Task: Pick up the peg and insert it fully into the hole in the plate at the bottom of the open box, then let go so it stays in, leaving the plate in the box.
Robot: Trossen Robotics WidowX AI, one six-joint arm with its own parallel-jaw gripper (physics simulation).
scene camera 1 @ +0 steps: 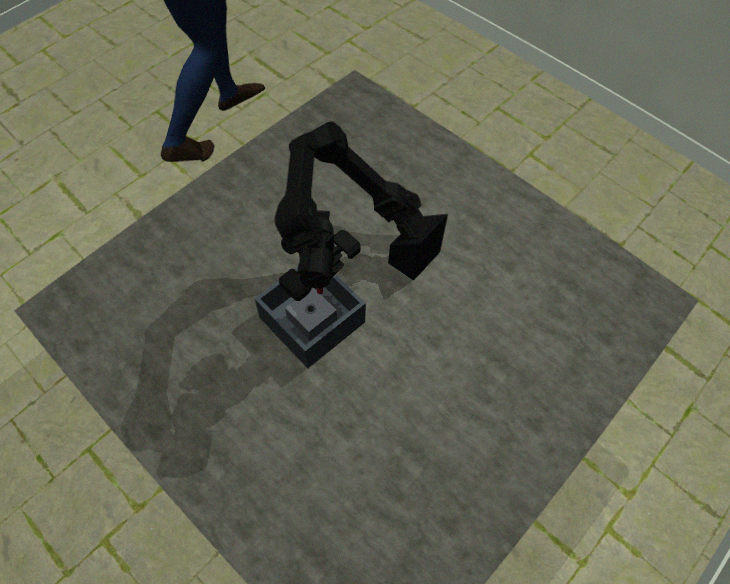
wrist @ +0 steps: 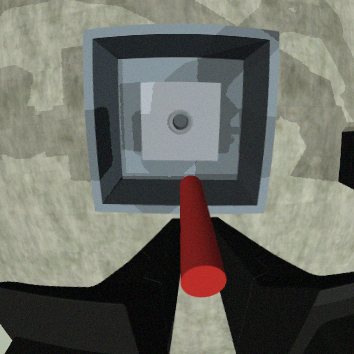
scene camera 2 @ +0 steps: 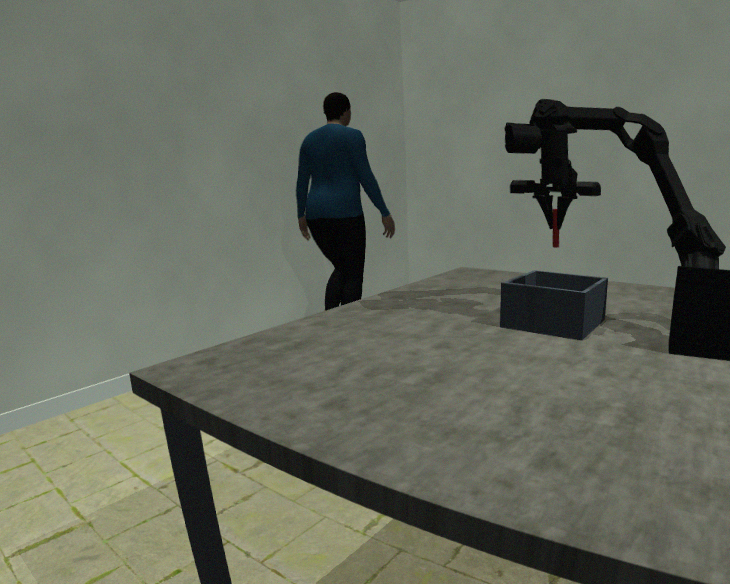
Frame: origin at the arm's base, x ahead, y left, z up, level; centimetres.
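Seen in the pictures: gripper, fingertip midpoint: (wrist: 194,225) (scene camera 2: 555,229); arm's base, link origin: (scene camera 1: 416,231) (scene camera 2: 701,285).
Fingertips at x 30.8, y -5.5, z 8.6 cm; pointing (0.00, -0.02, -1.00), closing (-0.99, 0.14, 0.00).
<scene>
Pixels of each thing's top centre, then the offset from my fingertips to it. Level surfaces: height alone.
- red peg, top centre: (wrist: 202,279) (scene camera 2: 556,209) (scene camera 1: 319,273) dx -0.1, dy -0.6, dz +4.2 cm
- open box, top centre: (wrist: 180,123) (scene camera 2: 557,280) (scene camera 1: 309,300) dx -0.1, dy -4.3, dz -11.6 cm
- light grey plate, top centre: (wrist: 179,121) (scene camera 1: 310,308) dx -0.1, dy -4.3, dz -15.3 cm
- table, surface height: dz -21.4 cm
The red peg (scene camera 1: 320,291) (scene camera 2: 555,227) (wrist: 200,235) hangs upright in my gripper (scene camera 2: 555,224) (wrist: 194,225), which is shut on it. In the second scene view the peg's lower end is above the box's rim. The open box (scene camera 1: 336,341) (scene camera 2: 541,309) (wrist: 89,75) is blue-grey and stands on the table. The light grey plate (scene camera 1: 322,314) (wrist: 160,145) lies at its bottom, with a round hole (scene camera 1: 311,308) (wrist: 180,121) in its top. In the second scene view the box wall hides the plate. In the wrist view the peg's lower tip shows nearer the gripper than the hole.
The table (scene camera 1: 456,395) (scene camera 2: 365,395) bears the box and the arm's black base (scene camera 1: 420,246) (scene camera 2: 700,313). The box walls stand higher than the plate on all sides. Shadows of the arm fall on the table and into the box. A person (scene camera 1: 197,73) (scene camera 2: 333,176) stands beyond the table.
</scene>
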